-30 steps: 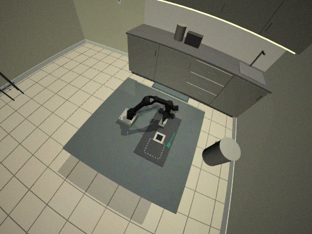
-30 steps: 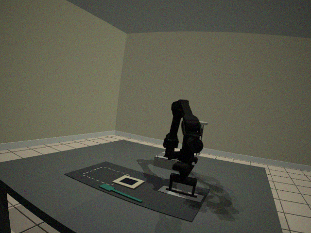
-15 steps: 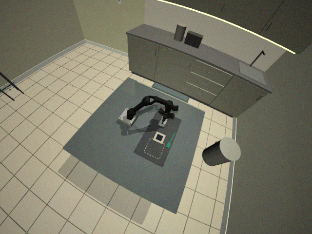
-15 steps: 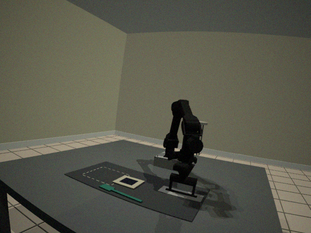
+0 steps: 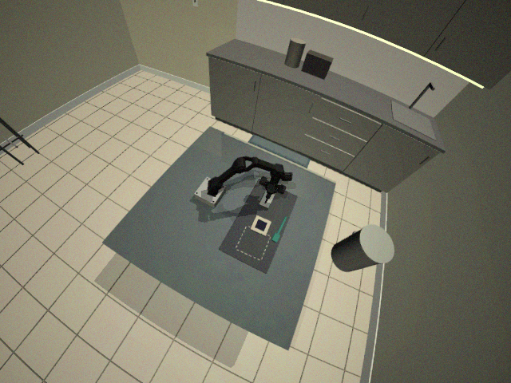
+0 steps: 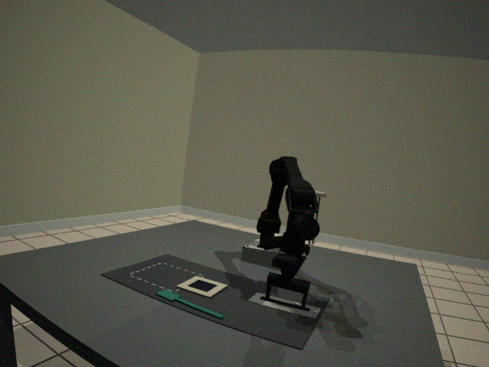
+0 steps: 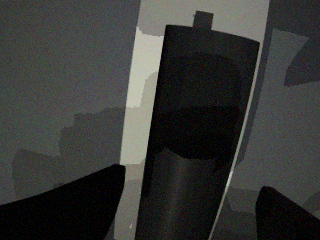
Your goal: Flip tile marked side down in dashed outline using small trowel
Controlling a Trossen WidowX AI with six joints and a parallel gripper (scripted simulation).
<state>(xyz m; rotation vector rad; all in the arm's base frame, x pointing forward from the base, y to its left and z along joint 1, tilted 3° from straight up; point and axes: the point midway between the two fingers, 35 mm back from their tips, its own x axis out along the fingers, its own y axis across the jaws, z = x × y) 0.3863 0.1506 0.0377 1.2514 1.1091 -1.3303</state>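
The trowel lies 20 mm to the right of my gripper tip and 30 mm below it. From my gripper tip the other things lie so: tile (10 mm ahead, 250 mm to the right, 60 mm below); dark mat (10 mm ahead, 210 mm to the right, 90 mm below); green flat tool (140 mm ahead, 250 mm to the right, 70 mm below).
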